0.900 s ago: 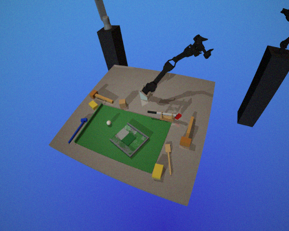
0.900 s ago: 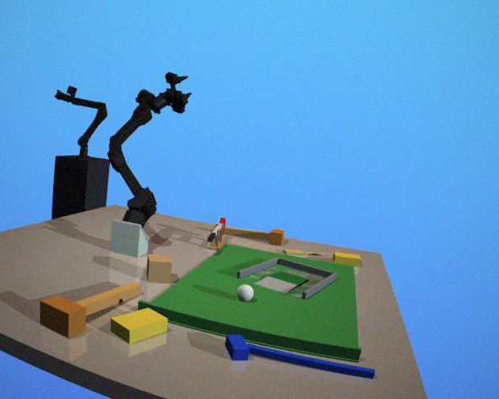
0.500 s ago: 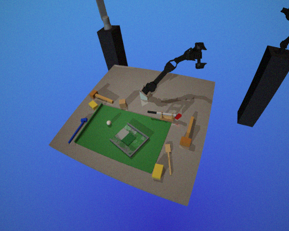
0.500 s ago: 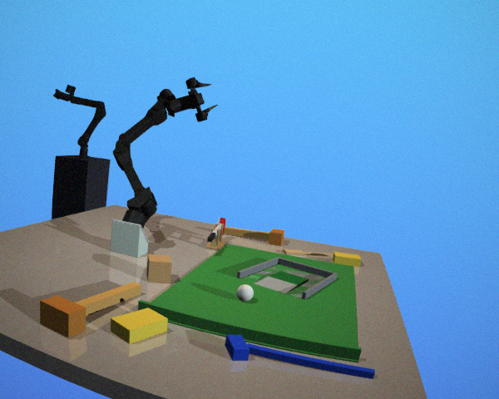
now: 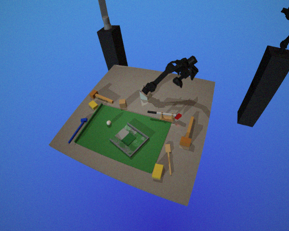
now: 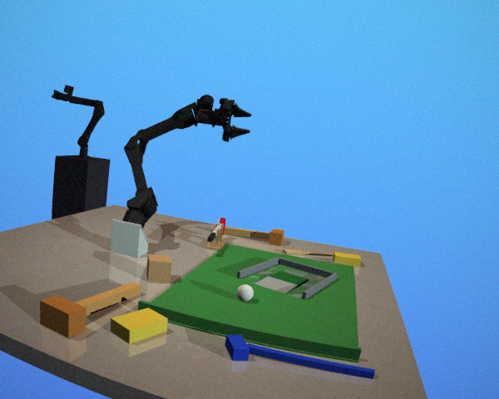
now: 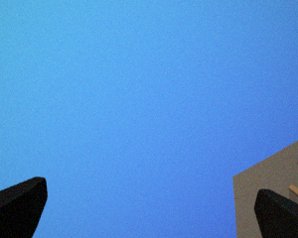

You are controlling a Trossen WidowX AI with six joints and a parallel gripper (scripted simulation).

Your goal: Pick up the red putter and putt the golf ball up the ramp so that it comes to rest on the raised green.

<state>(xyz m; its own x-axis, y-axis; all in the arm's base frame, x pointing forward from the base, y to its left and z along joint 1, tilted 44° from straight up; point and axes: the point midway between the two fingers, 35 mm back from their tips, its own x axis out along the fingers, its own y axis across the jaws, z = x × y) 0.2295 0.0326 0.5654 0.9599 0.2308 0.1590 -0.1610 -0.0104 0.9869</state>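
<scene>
My gripper tip is now 59 cm to the left of the tan cube, 43 cm above it and 7 cm past it. The rest, counted from my gripper tip: red putter: 40 cm below, 16 cm to the right, 4 cm behind; then wooden paddle: 46 cm below, 30 cm ahead, 2 cm to the right; then wooden stand: 43 cm below, 14 cm to the right, 4 cm behind.
</scene>
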